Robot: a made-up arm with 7 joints.
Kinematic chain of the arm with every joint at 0, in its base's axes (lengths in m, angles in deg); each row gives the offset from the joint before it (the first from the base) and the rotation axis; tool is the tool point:
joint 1: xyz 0.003 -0.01 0.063 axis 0 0.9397 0.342
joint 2: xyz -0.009 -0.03 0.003 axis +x
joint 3: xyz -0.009 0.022 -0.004 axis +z
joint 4: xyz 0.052 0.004 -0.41 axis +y
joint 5: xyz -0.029 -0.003 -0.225 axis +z
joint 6: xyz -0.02 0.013 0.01 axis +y
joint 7: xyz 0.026 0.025 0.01 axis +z
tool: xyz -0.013 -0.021 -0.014
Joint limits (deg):
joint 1: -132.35..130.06
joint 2: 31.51..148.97
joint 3: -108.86..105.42
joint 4: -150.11..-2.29
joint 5: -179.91..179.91
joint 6: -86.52..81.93
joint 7: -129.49..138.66
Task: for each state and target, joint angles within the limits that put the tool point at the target. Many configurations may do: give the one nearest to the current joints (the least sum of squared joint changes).
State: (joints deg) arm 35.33 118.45 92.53 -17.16 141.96 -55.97 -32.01
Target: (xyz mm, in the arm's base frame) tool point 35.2 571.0 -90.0
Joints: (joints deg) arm -3.17 71.43 87.37 -2.29 140.49 -56.35 -34.59
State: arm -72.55 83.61 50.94 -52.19 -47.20 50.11 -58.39
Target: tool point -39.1 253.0 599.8
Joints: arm -21.23 132.03 40.37 -49.27 -45.16 49.36 -57.62
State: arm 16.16 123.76 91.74 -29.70 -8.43 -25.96 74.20
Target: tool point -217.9 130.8 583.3
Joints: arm -16.93 142.51 103.26 -52.44 -9.21 -28.74 78.07
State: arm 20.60 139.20 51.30 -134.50 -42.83 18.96 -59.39
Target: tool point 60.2 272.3 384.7
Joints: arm 6.58 97.10 69.44 -112.83 -38.50 19.43 -59.13
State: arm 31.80 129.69 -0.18 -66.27 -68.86 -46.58 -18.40
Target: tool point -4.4 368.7 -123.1
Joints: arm 49.05 87.34 -26.62 -102.42 -73.83 -46.25 -19.45
